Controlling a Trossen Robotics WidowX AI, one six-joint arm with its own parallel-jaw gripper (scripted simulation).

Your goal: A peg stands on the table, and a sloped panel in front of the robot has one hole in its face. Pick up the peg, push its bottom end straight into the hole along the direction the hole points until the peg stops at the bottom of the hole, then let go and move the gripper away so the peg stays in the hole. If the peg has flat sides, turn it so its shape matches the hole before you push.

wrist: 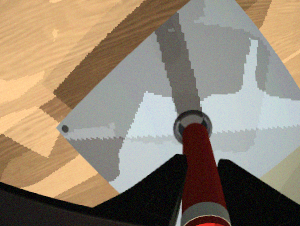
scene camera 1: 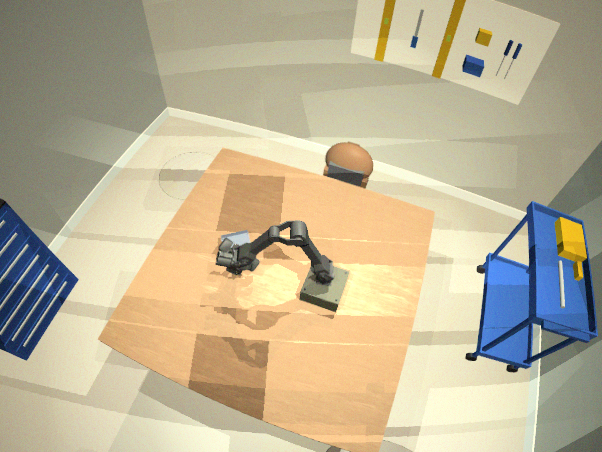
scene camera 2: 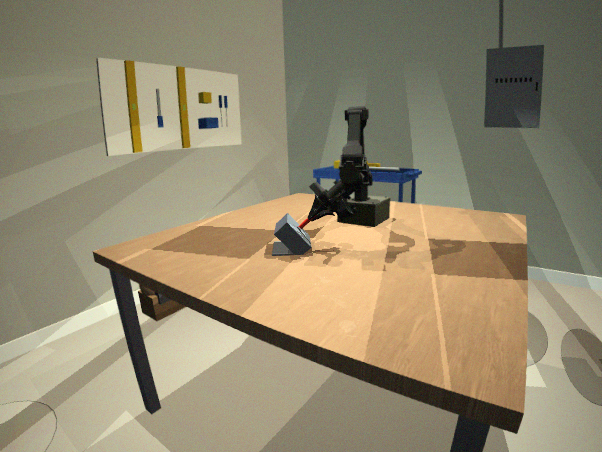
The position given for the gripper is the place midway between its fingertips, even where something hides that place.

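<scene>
In the wrist view the gripper (wrist: 200,167) shows along with a sloped panel (wrist: 221,65). Scene camera 2 shows the gripper too (scene camera 2: 309,219), and what it holds is a round red peg.
</scene>
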